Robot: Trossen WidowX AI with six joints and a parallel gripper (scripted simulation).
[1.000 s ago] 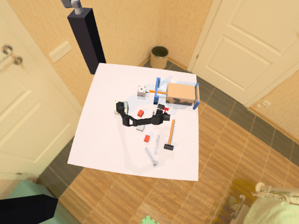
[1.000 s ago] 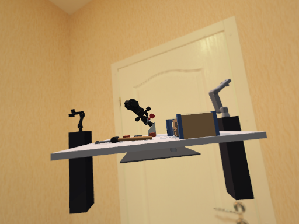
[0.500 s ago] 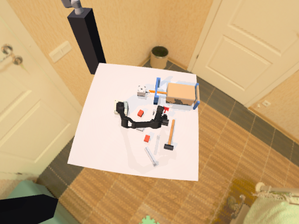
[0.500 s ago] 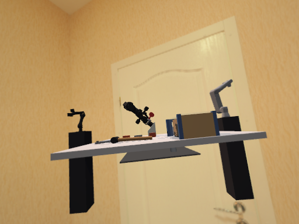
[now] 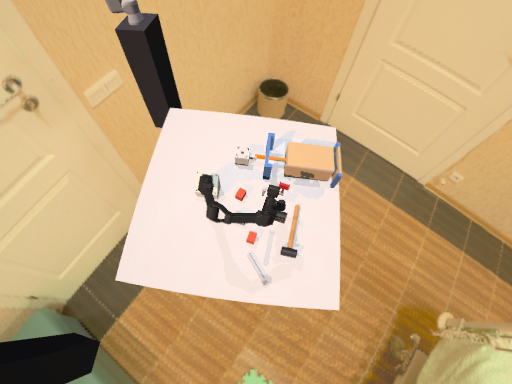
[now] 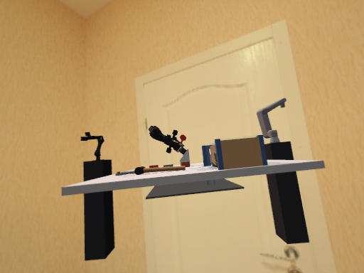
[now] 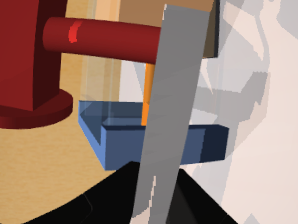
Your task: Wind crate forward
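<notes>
My gripper tip is 50 mm short of the red knob, 10 mm to the right of it and 40 mm below it. Also, from my gripper tip: grey block (160 mm behind, 140 mm to the right, 160 mm below); then winch handle (10 mm ahead, 10 mm above); then blue frame (80 mm behind, 290 mm to the left, 70 mm below).
</notes>
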